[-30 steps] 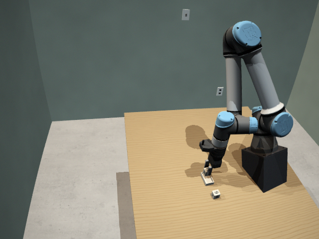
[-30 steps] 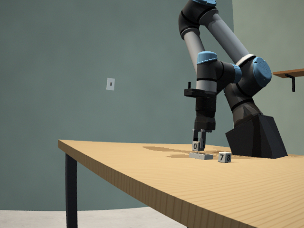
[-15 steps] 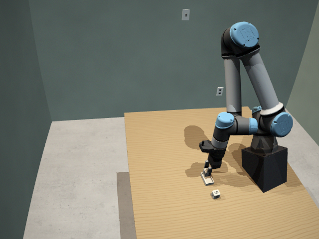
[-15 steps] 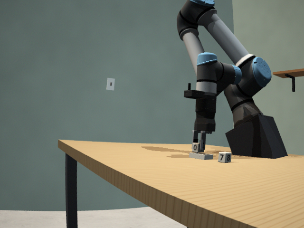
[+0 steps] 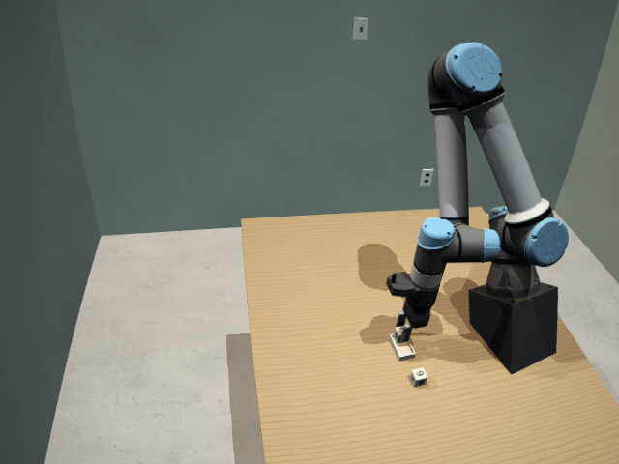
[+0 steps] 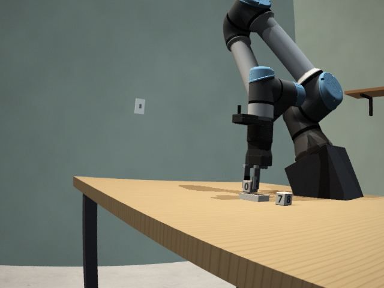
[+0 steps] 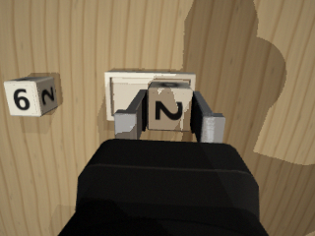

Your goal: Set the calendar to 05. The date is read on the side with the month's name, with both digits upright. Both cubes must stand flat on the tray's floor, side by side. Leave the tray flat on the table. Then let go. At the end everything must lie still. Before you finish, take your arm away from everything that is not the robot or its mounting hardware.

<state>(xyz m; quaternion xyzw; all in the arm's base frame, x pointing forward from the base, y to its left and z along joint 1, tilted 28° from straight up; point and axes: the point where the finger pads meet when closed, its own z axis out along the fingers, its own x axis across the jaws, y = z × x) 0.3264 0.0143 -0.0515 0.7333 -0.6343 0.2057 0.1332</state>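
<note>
The small calendar tray is 20 mm to the left of my hand and 40 mm below it.
</note>
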